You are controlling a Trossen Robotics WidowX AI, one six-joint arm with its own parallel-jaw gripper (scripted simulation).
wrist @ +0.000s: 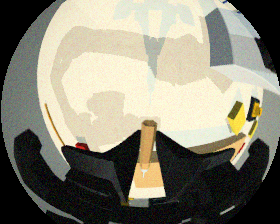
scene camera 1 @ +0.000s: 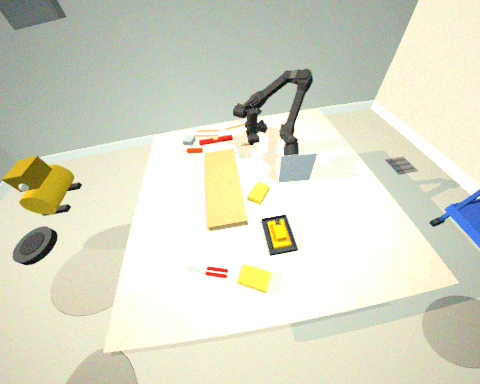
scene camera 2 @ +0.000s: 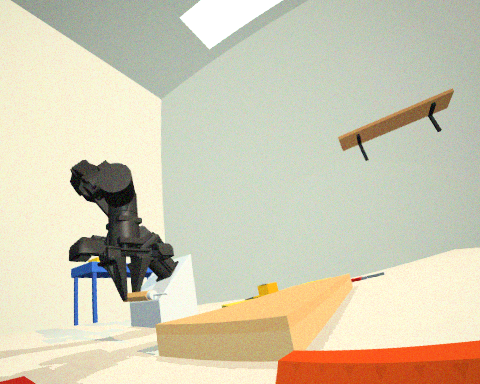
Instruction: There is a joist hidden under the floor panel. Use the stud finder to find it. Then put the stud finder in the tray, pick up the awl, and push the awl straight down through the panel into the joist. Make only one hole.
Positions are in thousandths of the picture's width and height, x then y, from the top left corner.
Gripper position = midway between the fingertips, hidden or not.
Observation:
My gripper (scene camera 2: 272, 783) carries an awl.
My gripper also shows in the wrist view (wrist: 530, 596).

